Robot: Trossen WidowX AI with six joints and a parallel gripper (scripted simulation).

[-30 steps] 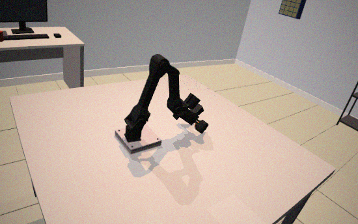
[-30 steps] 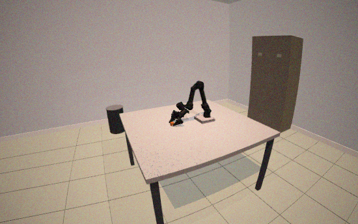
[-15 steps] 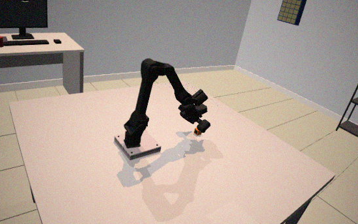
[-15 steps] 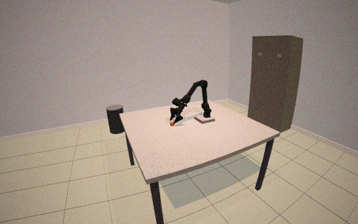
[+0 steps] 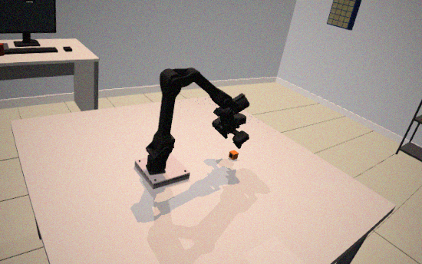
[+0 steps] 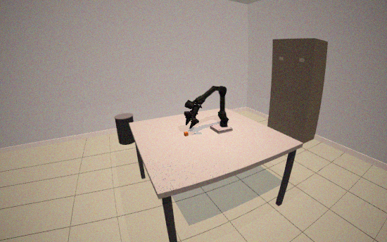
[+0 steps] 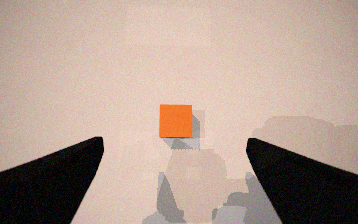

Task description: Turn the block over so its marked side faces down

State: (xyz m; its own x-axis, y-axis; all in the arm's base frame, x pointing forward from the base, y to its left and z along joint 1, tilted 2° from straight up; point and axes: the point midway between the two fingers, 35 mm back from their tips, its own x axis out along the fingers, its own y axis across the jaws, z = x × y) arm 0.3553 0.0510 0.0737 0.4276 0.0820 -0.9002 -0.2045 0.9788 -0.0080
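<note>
Right now the orange block is 70 mm below my gripper tip and 10 mm ahead of it.
</note>
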